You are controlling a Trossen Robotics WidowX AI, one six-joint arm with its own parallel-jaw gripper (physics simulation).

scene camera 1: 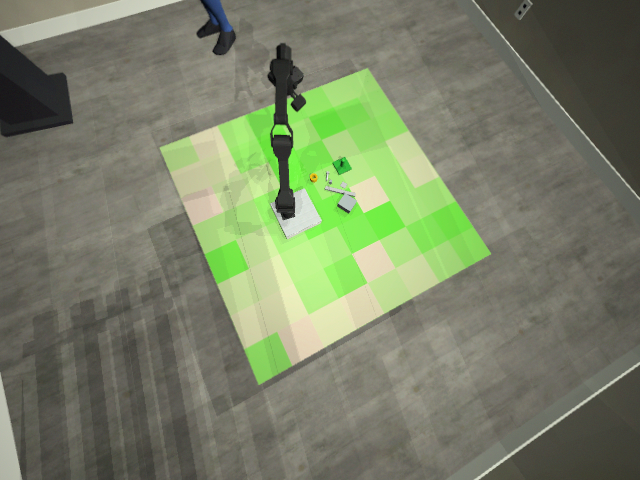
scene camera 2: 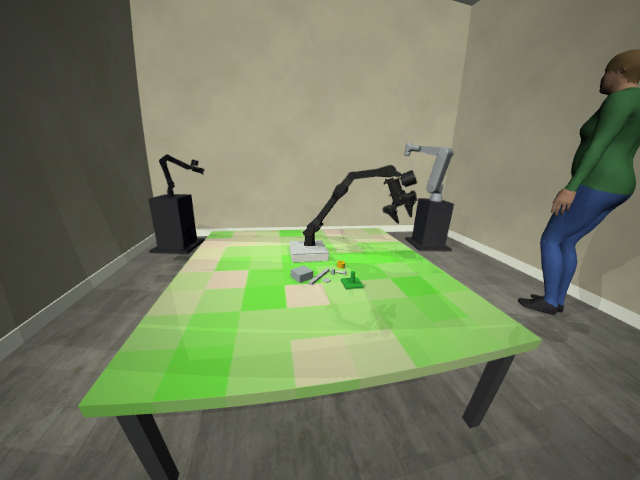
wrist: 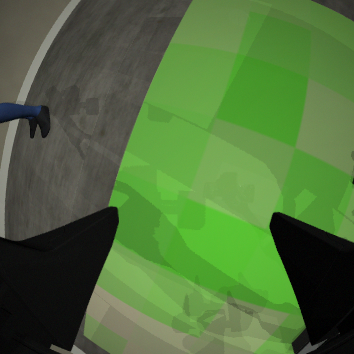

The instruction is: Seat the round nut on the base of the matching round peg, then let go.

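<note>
The orange round nut (scene camera 1: pixel 311 178) (scene camera 2: pixel 340 265) lies on the green patterned table, near the arm's white base block. The green round peg (scene camera 1: pixel 341 162) (scene camera 2: pixel 352 276) stands upright on its square green base plate (scene camera 1: pixel 345 168) (scene camera 2: pixel 358 284), a short way from the nut. The nut is apart from the peg. My gripper (scene camera 2: pixel 404 219) (wrist: pixel 197 218) is open and empty, high above the table and well away from both. The nut and the peg do not show in the wrist view, where the fingers stand wide over green table squares.
A grey block (scene camera 1: pixel 346 203) (scene camera 2: pixel 301 273), a long grey bar (scene camera 1: pixel 339 191) (scene camera 2: pixel 319 276) and small grey pieces lie near the nut and peg. The arm stands on a white base block (scene camera 1: pixel 305 219) (scene camera 2: pixel 309 254). A person (scene camera 2: pixel 610 149) stands beside the table.
</note>
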